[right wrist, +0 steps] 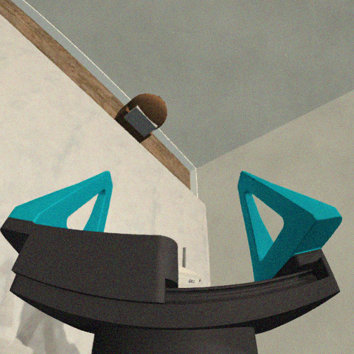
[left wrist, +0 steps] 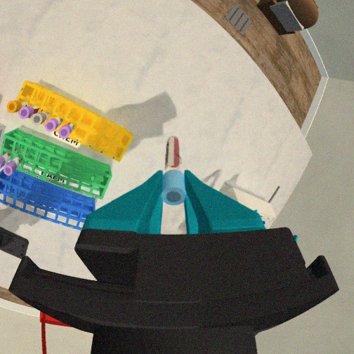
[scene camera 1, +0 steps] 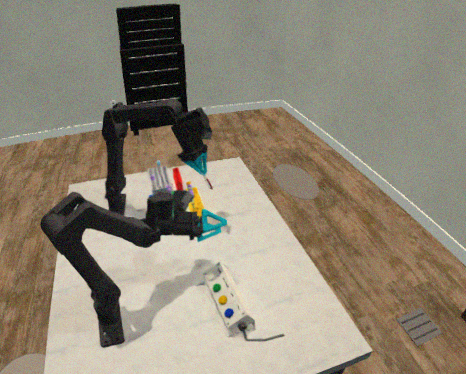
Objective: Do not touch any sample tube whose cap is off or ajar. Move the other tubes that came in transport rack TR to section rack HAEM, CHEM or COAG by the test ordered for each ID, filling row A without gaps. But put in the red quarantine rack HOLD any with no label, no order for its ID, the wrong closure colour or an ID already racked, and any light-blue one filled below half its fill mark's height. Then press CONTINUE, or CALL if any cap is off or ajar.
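Seen in the pictures: left gripper, fingertip midpoint: [scene camera 1: 204, 173]; right gripper, fingertip midpoint: [scene camera 1: 223, 226]; left arm's base, origin of the base link: [scene camera 1: 117, 208]; right arm's base, origin of the base link: [scene camera 1: 109, 318].
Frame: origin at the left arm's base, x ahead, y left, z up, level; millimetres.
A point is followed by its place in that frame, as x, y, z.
Note:
My left gripper [scene camera 1: 205, 175] @(374, -176, 234) [left wrist: 173, 177] is shut on a light-blue-capped tube [left wrist: 173, 155], held in the air; dark red shows in its lower part. My right gripper [scene camera 1: 225, 222] @(397, -443, 201) [right wrist: 174, 178] is open and empty above the table. The yellow rack CHEM [scene camera 1: 197, 200] @(355, -21, 9) [left wrist: 107, 131] holds several tubes with purple, grey and orange caps. The green rack HAEM [left wrist: 75, 162] holds purple-capped tubes. The blue rack [left wrist: 55, 202] is beside it; its label is hidden. The red rack [scene camera 1: 178, 179] @(284, 92, 57) stands beside the grey transport rack [scene camera 1: 160, 181] @(202, 91, 57), which holds tubes, one with a light-blue cap.
The white button box [scene camera 1: 235, 295] @(397, -615, 81) [left wrist: 250, 200] has green, yellow and blue buttons, with a cable at its end. The box partly shows in the right wrist view [right wrist: 188, 276]. My right arm reaches over the table [scene camera 1: 165, 320] @(184, -609, 0) between the racks and the button box in scene camera 1.

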